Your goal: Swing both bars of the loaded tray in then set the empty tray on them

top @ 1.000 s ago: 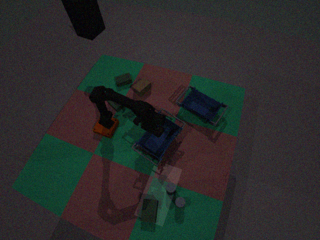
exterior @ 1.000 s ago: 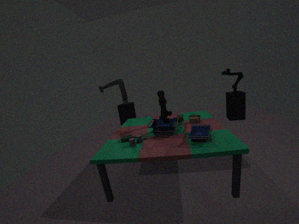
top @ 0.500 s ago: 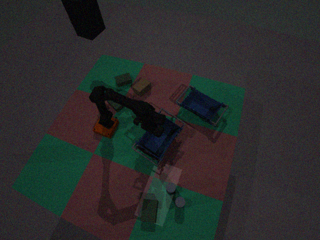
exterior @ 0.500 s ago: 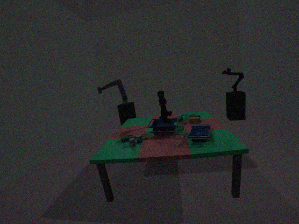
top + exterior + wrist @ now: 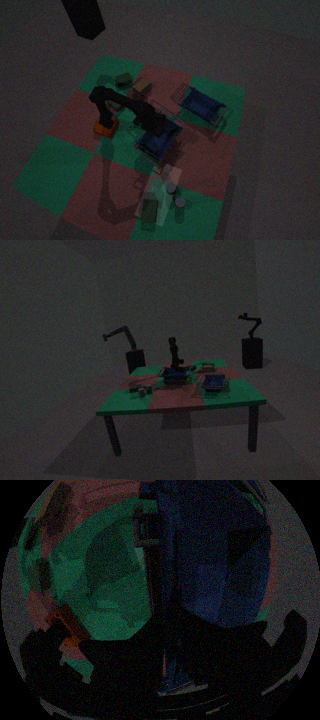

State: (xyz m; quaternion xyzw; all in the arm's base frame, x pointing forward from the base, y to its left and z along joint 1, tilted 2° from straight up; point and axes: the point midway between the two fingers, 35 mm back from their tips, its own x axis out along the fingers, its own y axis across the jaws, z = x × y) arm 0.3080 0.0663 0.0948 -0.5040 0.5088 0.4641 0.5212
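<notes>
Now: the blue tray 70 mm ahead of my gripper tip and 20 mm above it.
</notes>
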